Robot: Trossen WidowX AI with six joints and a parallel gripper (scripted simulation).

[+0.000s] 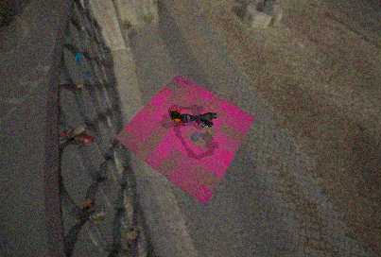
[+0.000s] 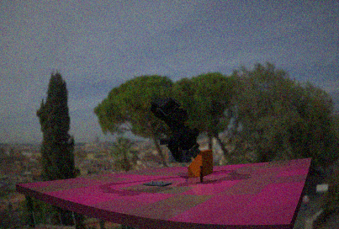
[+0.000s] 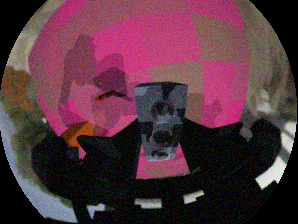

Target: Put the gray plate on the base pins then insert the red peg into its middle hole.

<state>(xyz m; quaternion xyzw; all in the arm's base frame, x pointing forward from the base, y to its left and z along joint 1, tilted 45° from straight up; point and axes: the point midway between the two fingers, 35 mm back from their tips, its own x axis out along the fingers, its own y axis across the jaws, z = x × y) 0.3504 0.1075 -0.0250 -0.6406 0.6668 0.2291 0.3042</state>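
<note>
Right now my gripper tip is 12 cm past the red peg, 4 cm to the right of it and 8 cm above it. Round my gripper tip: gray plate: 3 cm above.
</note>
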